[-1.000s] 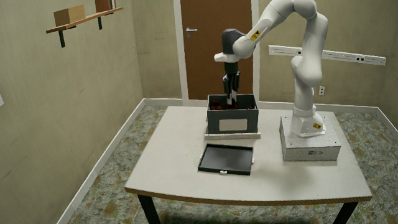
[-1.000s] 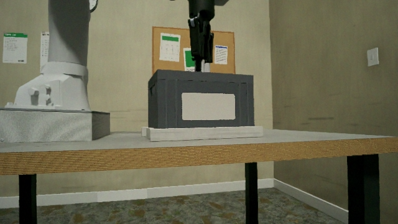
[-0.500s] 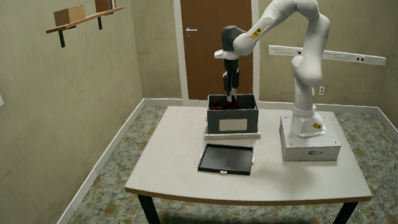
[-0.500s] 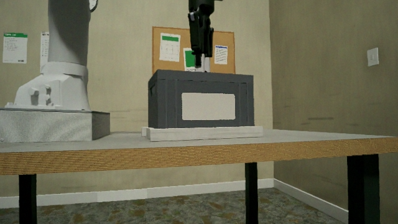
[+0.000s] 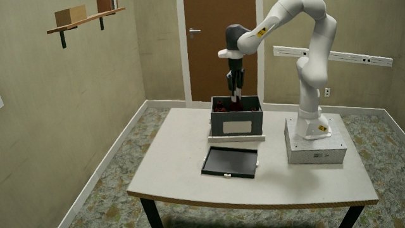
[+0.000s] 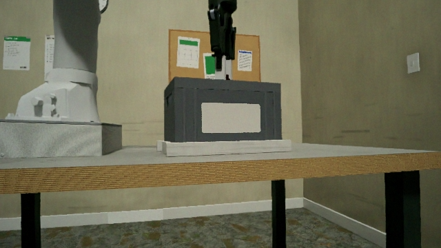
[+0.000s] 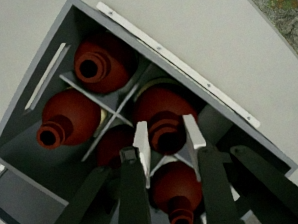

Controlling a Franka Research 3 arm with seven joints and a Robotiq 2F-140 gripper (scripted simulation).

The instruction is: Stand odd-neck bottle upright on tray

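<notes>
The dark grey crate lies 12 cm below my hand, 4 cm to the left of it and 1 cm behind it. Round my hand: dark tray: 33 cm to the left, 20 cm below, 1 cm behind.
</notes>
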